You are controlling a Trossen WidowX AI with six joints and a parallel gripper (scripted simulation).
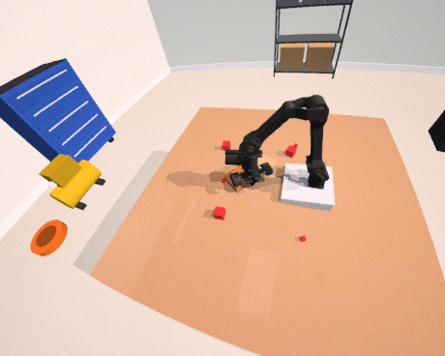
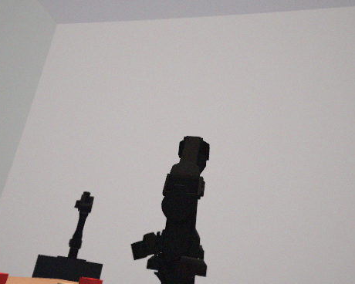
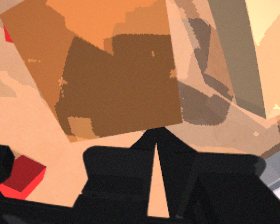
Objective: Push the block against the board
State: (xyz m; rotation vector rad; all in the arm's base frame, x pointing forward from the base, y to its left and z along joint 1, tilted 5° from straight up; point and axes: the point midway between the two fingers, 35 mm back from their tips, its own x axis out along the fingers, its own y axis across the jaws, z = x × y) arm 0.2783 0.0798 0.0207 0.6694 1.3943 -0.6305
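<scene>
The square block is 70 mm ahead of my gripper tip, 10 mm to the right of it and 10 mm above it. Also, from my gripper tip: board: 10 mm ahead, 140 mm to the right, 10 mm above.
</scene>
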